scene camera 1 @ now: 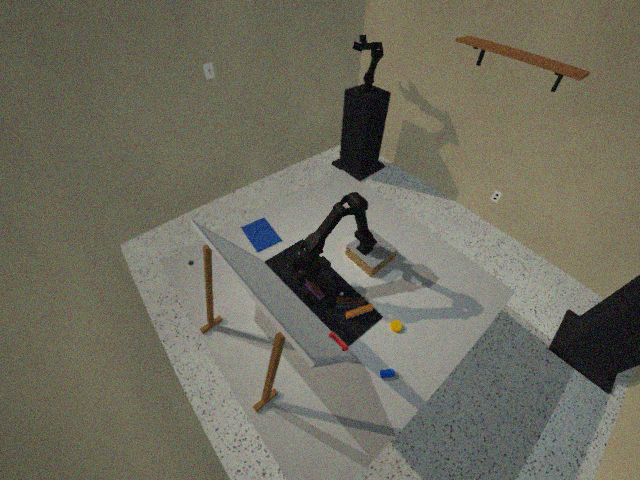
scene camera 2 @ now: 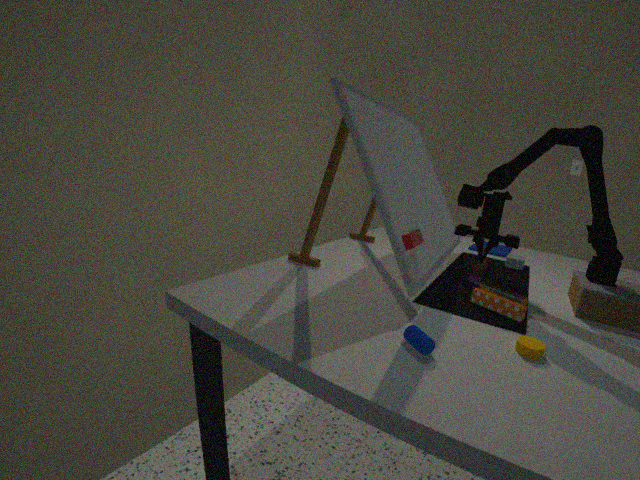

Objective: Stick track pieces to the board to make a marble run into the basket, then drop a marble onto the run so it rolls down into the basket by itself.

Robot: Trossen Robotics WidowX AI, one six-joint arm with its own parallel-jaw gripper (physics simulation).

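Frame: origin at the arm's base, x left, y up, z ahead, level; metres.
Seen in the pictures: gripper, fingertip midpoint: (scene camera 1: 310,281) (scene camera 2: 480,263); arm's base, link origin: (scene camera 1: 364,248) (scene camera 2: 600,281).
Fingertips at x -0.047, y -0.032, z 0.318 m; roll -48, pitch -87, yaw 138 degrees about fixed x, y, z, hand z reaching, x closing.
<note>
Offsets run from my fingertips to a thing's top centre. "pt": to the spot under its first point. Level surfaces: height alone.
The tilted white board (scene camera 1: 279,289) (scene camera 2: 398,160) bears a red piece {pt dx +0.316, dy +0.094, dz +0.136 m} (scene camera 1: 338,341) (scene camera 2: 413,239) low down near its near edge. My gripper (scene camera 2: 481,259) is shut and empty, pointing down low over the black mat {dy -0.038 m} (scene camera 1: 361,328) (scene camera 2: 447,299); in scene camera 1 its fingers are lost in dark. A purple piece {pt dx +0.038, dy -0.020, dz +0.011 m} (scene camera 1: 314,290) (scene camera 2: 474,279) lies close below it. An orange piece with white dots {pt dx +0.258, dy -0.002, dz -0.059 m} (scene camera 1: 359,311) (scene camera 2: 498,303) and a dark brown piece {pt dx +0.195, dy -0.005, dz -0.074 m} (scene camera 1: 351,300) lie at the mat's near side. I cannot make out the marble or tell which object is the basket.
A blue cylinder {dx +0.512, dy -0.011, dz +0.045 m} (scene camera 1: 387,373) (scene camera 2: 419,339) and a yellow disc {dx +0.407, dy -0.022, dz -0.141 m} (scene camera 1: 396,326) (scene camera 2: 530,347) lie on the table off the mat. A blue square {pt dx -0.429, dy -0.033, dz -0.008 m} (scene camera 1: 261,234) (scene camera 2: 491,250) lies beyond the mat. Wooden legs (scene camera 1: 208,289) (scene camera 2: 325,188) stand behind the board. The arm's base stands on a wooden block (scene camera 1: 361,260) (scene camera 2: 599,304).
</note>
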